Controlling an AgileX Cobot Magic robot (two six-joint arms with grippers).
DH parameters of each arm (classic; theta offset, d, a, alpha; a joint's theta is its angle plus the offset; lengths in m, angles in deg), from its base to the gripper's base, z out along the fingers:
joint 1: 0 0.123 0 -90
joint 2: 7.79 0 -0.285 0
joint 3: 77.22 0 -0.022 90
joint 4: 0 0.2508 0 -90
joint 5: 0 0 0.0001 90
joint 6: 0 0.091 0 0
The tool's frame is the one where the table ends.
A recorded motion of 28 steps. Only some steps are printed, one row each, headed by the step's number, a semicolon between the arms.
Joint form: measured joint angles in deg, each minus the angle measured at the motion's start. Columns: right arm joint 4, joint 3, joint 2, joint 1, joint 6, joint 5; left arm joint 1, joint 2, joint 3, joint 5, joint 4, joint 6.
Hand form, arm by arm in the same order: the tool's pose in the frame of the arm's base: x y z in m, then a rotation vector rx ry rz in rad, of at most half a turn. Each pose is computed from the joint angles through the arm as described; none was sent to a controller.
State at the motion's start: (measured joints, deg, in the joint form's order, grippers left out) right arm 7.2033 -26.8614 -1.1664 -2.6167 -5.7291 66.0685; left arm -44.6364 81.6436 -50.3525 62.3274 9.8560 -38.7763
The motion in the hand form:
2: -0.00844 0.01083 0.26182 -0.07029 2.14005 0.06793; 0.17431 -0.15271 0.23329 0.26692 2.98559 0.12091
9: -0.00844 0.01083 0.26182 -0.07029 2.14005 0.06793; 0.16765 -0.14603 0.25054 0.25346 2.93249 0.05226
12: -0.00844 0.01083 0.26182 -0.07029 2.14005 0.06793; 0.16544 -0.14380 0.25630 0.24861 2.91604 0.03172
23: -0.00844 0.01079 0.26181 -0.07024 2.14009 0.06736; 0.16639 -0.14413 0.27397 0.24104 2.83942 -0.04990
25: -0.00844 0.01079 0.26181 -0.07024 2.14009 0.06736; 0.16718 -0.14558 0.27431 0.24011 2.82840 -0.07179
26: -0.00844 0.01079 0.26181 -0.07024 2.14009 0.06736; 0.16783 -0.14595 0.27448 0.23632 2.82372 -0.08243
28: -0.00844 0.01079 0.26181 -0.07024 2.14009 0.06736; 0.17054 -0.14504 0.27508 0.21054 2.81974 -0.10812
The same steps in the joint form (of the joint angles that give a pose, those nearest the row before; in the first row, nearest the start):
2: 0.00 0.00 0.00 0.00 0.00 0.00; 0.00 -1.63 0.00 0.00 0.00 0.00
9: 0.00 0.00 0.00 0.00 0.00 0.00; 0.00 -5.99 0.00 0.24 0.04 0.00
12: 0.00 0.00 0.00 0.00 0.00 0.00; 0.00 -7.36 -0.12 0.47 0.04 0.00
23: -0.03 0.00 0.00 0.00 0.00 0.00; 0.00 -9.64 -1.96 -0.87 0.48 0.00
25: -0.03 0.00 0.00 0.00 0.00 0.00; 0.00 -9.64 -1.95 -1.91 0.24 0.00
26: -0.03 0.00 0.00 0.00 0.00 0.00; 0.12 -9.64 -1.96 -2.41 0.08 0.00
28: -0.03 0.00 0.00 0.00 0.00 0.00; 1.07 -9.64 -2.04 -3.32 -0.69 0.16

